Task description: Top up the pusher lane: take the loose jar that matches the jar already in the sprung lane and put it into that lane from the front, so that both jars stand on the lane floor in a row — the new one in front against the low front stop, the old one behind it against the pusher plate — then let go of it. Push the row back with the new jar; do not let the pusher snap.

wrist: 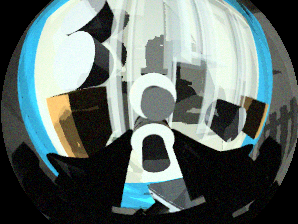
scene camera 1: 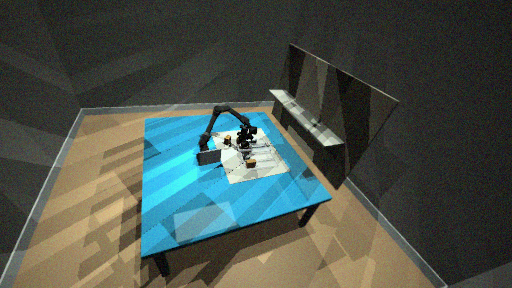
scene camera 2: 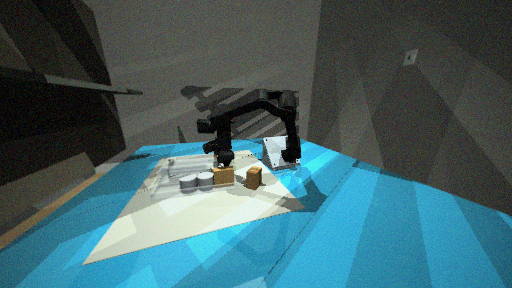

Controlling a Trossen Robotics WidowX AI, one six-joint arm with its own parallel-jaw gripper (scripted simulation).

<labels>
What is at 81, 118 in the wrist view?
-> A brown box.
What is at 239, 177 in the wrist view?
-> My gripper.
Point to a brown box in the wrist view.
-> At 256, 111
</labels>
